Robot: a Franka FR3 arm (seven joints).
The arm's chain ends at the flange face. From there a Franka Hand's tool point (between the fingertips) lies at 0.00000 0.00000 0.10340 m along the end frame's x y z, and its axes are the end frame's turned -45 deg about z.
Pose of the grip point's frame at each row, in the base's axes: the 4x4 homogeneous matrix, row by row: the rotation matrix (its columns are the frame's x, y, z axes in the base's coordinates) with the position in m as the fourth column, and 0 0 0 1 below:
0.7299 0.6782 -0.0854 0.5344; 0.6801 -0.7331 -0.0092 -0.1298; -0.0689 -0.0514 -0.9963 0.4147; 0 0 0 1
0.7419 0.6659 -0.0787 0.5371; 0.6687 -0.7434 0.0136 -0.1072; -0.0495 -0.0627 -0.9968 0.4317; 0 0 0 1
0.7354 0.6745 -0.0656 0.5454; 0.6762 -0.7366 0.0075 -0.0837; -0.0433 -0.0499 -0.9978 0.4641; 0 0 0 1
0.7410 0.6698 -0.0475 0.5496; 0.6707 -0.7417 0.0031 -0.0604; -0.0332 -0.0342 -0.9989 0.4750; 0 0 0 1
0.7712 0.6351 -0.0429 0.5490; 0.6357 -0.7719 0.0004 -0.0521; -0.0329 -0.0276 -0.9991 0.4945; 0 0 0 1
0.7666 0.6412 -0.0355 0.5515; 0.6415 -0.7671 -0.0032 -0.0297; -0.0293 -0.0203 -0.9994 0.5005; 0 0 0 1
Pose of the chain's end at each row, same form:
0.9957 -0.0366 -0.0854 0.5432; -0.0375 -0.9993 -0.0092 -0.1288; -0.0851 0.0124 -0.9963 0.5177; 0 0 0 1
0.9955 -0.0537 -0.0787 0.5452; -0.0528 -0.9985 0.0136 -0.1086; -0.0793 -0.0093 -0.9968 0.5348; 0 0 0 1
0.9969 -0.0431 -0.0656 0.5522; -0.0427 -0.9990 0.0075 -0.0845; -0.0659 -0.0047 -0.9978 0.5673; 0 0 0 1
0.9976 -0.0503 -0.0475 0.5545; -0.0502 -0.9987 0.0031 -0.0607; -0.0477 -0.0007 -0.9989 0.5783; 0 0 0 1
0.9944 -0.0962 -0.0429 0.5534; -0.0963 -0.9953 0.0004 -0.0521; -0.0428 0.0037 -0.9991 0.5978; 0 0 0 1
0.9955 -0.0887 -0.0355 0.5552; -0.0888 -0.9960 -0.0032 -0.0294; -0.0351 0.0064 -0.9994 0.6038; 0 0 0 1

